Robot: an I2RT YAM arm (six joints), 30 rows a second.
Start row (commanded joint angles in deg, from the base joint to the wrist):
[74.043, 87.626, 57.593, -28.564, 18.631, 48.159]
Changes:
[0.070, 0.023, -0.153, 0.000, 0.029, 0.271]
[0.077, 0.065, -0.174, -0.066, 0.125, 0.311]
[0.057, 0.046, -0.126, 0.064, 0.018, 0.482]
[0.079, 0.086, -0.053, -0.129, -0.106, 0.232]
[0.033, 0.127, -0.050, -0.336, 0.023, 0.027]
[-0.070, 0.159, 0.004, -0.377, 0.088, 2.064]
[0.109, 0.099, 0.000, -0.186, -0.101, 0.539]
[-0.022, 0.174, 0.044, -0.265, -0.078, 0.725]
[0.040, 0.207, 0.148, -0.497, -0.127, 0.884]
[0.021, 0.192, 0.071, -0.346, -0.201, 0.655]
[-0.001, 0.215, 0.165, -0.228, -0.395, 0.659]
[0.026, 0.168, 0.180, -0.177, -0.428, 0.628]
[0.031, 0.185, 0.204, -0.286, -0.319, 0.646]
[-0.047, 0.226, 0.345, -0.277, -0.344, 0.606]
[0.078, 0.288, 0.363, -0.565, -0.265, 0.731]
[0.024, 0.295, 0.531, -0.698, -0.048, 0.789]
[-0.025, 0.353, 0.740, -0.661, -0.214, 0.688]
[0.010, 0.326, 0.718, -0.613, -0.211, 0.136]
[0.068, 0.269, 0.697, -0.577, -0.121, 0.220]
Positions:
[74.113, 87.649, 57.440, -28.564, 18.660, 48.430]
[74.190, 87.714, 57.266, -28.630, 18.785, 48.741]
[74.247, 87.760, 57.140, -28.566, 18.803, 49.223]
[74.326, 87.846, 57.087, -28.695, 18.697, 49.455]
[74.359, 87.973, 57.037, -29.031, 18.720, 49.482]
[74.289, 88.132, 57.041, -29.408, 18.808, 51.546]
[74.398, 88.231, 57.041, -29.594, 18.707, 52.085]
[74.376, 88.405, 57.085, -29.859, 18.629, 52.810]
[74.416, 88.612, 57.233, -30.356, 18.502, 53.694]
[74.437, 88.804, 57.304, -30.702, 18.301, 54.349]
[74.436, 89.019, 57.469, -30.930, 17.906, 55.008]
[74.462, 89.187, 57.649, -31.107, 17.478, 55.636]
[74.493, 89.372, 57.853, -31.393, 17.159, 56.282]
[74.446, 89.598, 58.198, -31.670, 16.815, 56.888]
[74.524, 89.886, 58.561, -32.235, 16.550, 57.619]
[74.548, 90.181, 59.092, -32.933, 16.502, 58.408]
[74.523, 90.534, 59.832, -33.594, 16.288, 59.096]
[74.533, 90.860, 60.550, -34.207, 16.077, 59.232]
[74.601, 91.129, 61.247, -34.784, 15.956, 59.452]

